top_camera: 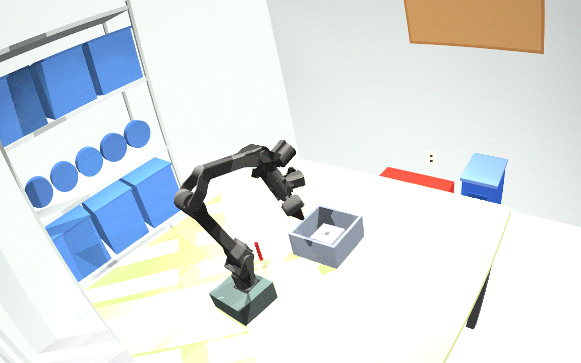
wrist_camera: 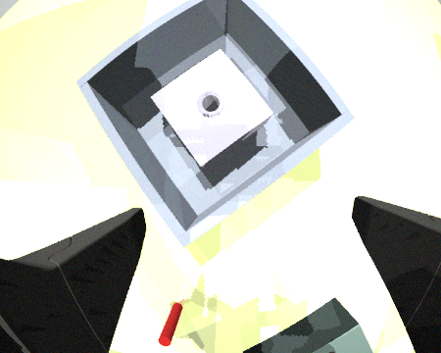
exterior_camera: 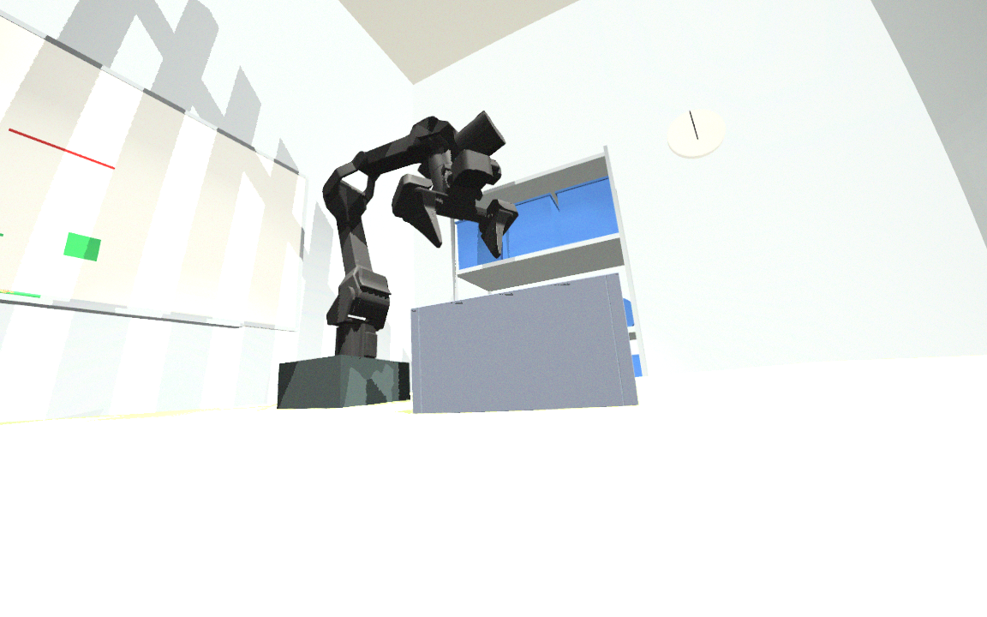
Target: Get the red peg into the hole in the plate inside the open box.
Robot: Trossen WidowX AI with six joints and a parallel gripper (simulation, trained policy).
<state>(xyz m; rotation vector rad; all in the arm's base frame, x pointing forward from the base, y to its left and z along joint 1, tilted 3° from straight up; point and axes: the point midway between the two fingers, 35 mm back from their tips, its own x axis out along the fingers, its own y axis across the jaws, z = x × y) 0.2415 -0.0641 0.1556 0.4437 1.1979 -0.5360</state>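
My gripper tip is now 70 mm past the red peg, 160 mm to the right of it and 160 mm above it. Also, from my gripper tip: grey box (80 mm ahead, 40 mm to the right, 170 mm below); then white plate (80 mm ahead, 40 mm to the right, 150 mm below).
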